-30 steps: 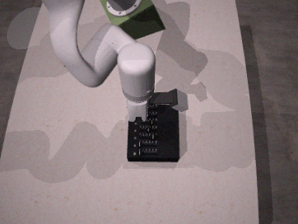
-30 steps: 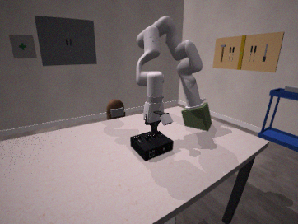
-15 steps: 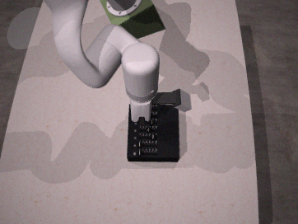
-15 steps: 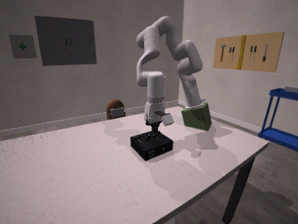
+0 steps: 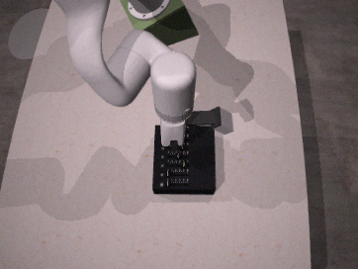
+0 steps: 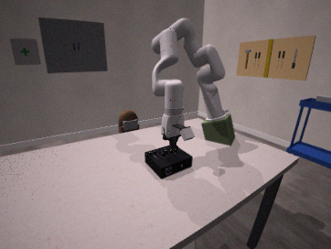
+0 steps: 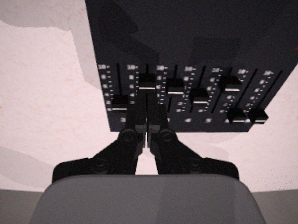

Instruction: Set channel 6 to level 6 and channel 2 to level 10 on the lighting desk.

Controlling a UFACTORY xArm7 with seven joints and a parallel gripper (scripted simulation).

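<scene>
My hand is 20 mm past the channel 1 fader cap and 10 mm above it. Round my hand: channel 3 fader cap: 20 mm to the left, 20 mm ahead, 10 mm below; then channel 4 fader cap: 40 mm ahead, 20 mm to the left, 10 mm below; then channel 2 fader cap: 20 mm to the left, 10 mm below.
</scene>
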